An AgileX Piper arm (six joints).
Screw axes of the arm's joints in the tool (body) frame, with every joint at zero. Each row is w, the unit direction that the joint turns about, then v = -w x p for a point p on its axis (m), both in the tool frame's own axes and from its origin. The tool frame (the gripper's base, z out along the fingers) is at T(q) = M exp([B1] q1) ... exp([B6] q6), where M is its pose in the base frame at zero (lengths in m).
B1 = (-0.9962, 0, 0.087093, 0, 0.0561, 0)
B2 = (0, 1, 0, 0.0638, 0, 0.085)
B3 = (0, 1, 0, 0.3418, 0, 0.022)
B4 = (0, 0, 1, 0, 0, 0)
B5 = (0, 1, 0, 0.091, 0, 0)
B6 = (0, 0, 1, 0, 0, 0)
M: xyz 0.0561 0 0.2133 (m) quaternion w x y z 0.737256 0 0.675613 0
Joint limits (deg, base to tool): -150..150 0..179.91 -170..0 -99.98..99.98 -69.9..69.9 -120..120
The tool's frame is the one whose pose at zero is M.
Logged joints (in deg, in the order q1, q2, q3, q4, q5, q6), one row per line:
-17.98, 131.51, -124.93, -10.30, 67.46, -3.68
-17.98, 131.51, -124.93, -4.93, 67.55, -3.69
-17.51, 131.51, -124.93, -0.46, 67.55, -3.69
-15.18, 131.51, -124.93, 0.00, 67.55, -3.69
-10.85, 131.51, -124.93, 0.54, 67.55, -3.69
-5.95, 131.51, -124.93, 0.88, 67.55, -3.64
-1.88, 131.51, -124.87, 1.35, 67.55, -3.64
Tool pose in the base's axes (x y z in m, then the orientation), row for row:
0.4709, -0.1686, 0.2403, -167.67, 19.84, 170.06
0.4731, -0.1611, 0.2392, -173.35, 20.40, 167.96
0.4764, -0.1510, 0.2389, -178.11, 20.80, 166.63
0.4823, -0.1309, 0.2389, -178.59, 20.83, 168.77
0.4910, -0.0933, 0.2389, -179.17, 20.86, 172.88
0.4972, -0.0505, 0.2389, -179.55, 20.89, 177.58
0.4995, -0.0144, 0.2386, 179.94, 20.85, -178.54
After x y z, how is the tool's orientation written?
As angles about the fixed x, y, z axes (roll, pitch, yaw), in degrees.
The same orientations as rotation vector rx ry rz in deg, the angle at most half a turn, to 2 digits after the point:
16.89, 159.32, -19.66
18.44, 158.91, -12.26
19.04, 158.31, -6.02
15.95, 158.54, -4.82
10.10, 158.88, -2.97
3.48, 159.08, -1.24
-2.04, 159.14, 0.46

